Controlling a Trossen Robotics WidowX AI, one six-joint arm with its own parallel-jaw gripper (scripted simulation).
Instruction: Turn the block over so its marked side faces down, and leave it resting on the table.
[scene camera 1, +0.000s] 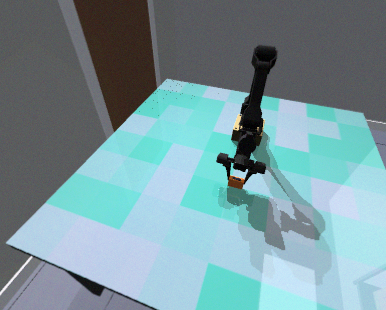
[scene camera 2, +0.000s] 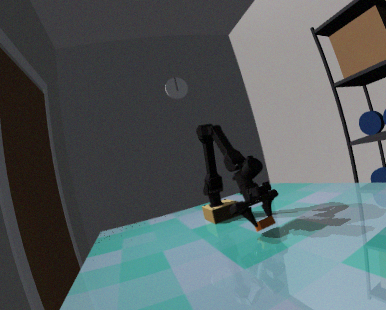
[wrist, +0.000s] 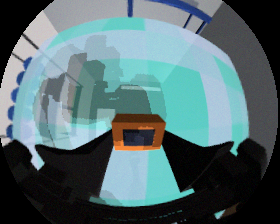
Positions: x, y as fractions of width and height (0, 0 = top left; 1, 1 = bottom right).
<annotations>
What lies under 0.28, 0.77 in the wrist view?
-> My gripper.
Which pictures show my gripper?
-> Scene camera 1, scene camera 2 and the wrist view: all of them.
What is my gripper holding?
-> A block.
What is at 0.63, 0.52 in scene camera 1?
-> My gripper.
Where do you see a block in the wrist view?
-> At 0.47, 0.59
</annotations>
